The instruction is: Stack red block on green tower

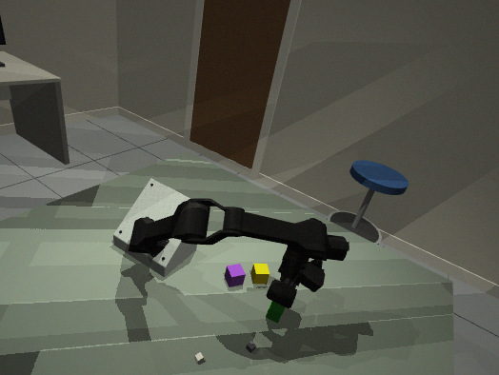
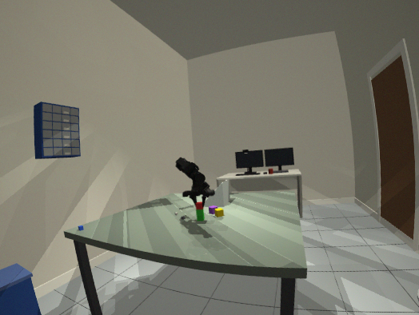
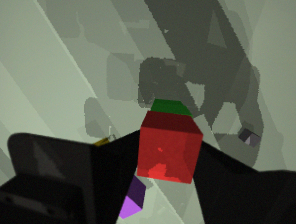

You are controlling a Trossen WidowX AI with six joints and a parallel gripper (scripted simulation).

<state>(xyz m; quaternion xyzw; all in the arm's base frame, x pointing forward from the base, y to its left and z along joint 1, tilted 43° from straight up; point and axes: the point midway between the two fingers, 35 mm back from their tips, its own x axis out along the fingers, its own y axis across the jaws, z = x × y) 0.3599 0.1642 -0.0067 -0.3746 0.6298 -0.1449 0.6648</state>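
The red block is 10 mm above my gripper tip. Also, from my gripper tip: purple block 160 mm behind, 60 mm below; then small grey cube 10 mm ahead, 120 mm to the right, 70 mm below; then yellow block 110 mm behind, 70 mm to the left, 60 mm below.
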